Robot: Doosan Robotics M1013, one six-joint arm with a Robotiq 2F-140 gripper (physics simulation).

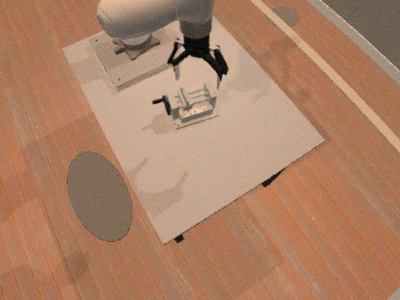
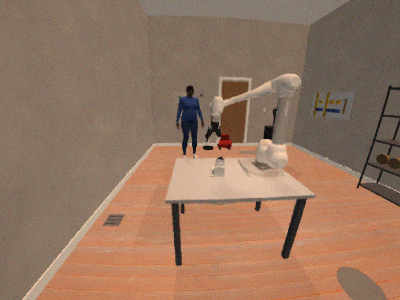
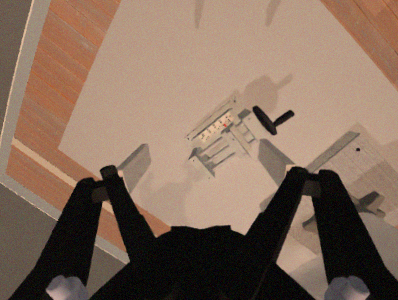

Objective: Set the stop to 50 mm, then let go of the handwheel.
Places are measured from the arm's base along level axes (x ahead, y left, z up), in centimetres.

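Pixels of known places: gripper, fingertip midpoint: [image 1: 198,81] [image 2: 212,144] [image 3: 203,151]; arm's base, origin of the base link: [image 1: 136,42] [image 2: 263,165].
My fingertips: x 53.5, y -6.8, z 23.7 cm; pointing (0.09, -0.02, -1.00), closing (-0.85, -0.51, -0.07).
For each thing: its top centre in the pictures, then the offset to it from my fingertips. "spot": a spot on its surface instead. Level surfaces: height alone.
- grey frame, surface spot: [image 3: 202,165] spot: dx -3.7, dy +10.3, dz -18.2 cm
- stop's cross plate, middle of its top: [image 3: 238,145] [image 1: 184,94] dx -8.0, dy +0.3, dz -15.8 cm
- red mark, surface spot: [image 3: 225,125] [image 1: 188,110] spot: dx -4.1, dy -1.3, dz -22.5 cm
- pale scale, surface spot: [image 3: 210,131] [image 1: 198,110] spot: dx -1.4, dy +2.1, dz -22.6 cm
- pale table, its level: dz -28.2 cm
The stop unit, a grey frame [image 1: 216,95] [image 2: 219,170] [image 3: 202,165] with guide rods, stands on the table. Its black handwheel [image 1: 167,105] [image 3: 264,120] with a crank handle sits upright at one end. The stop's cross plate [image 1: 184,97] [image 3: 240,140] is on the rods, nearer the handwheel end. A red mark [image 1: 188,111] [image 3: 225,125] shows at the pale scale [image 1: 202,109] [image 3: 210,131], towards the handwheel end; the numbers are too small to read. My gripper [image 1: 198,79] [image 2: 213,137] [image 3: 203,151] is wide open and empty, pointing down above the unit, apart from the handwheel.
The pale table [image 1: 240,150] [image 2: 200,187] carries the arm's base plate [image 1: 107,70] [image 2: 248,167] [image 3: 335,155] beside the unit. A person in blue [image 2: 190,112] stands behind the table. A dark shelf rack [image 2: 374,137] stands at the right.
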